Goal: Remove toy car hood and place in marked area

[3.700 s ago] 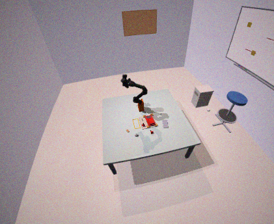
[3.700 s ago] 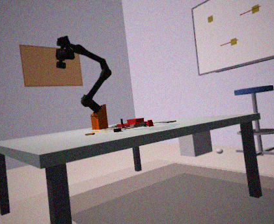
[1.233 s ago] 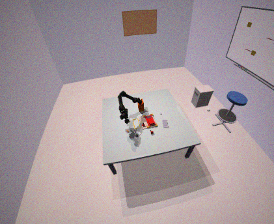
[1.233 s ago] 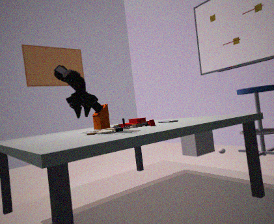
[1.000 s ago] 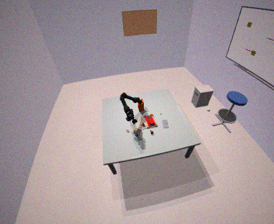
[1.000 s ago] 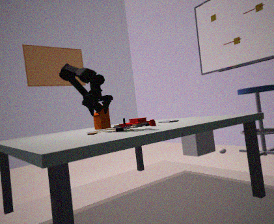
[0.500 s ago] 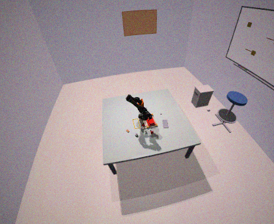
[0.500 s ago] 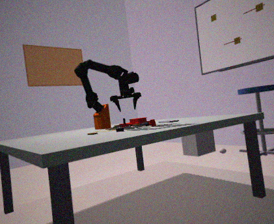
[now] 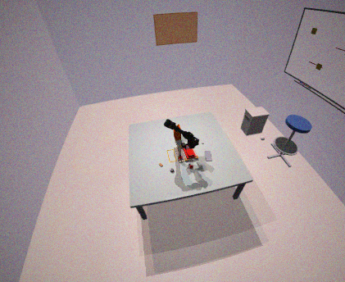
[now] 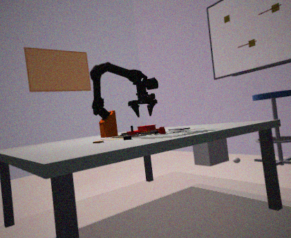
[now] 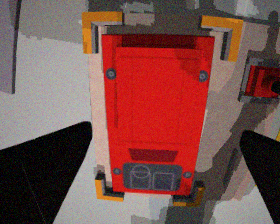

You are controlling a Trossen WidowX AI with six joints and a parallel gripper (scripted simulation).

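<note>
The red hood lies 7 cm below my gripper tip and 1 cm to the left of it.
</note>
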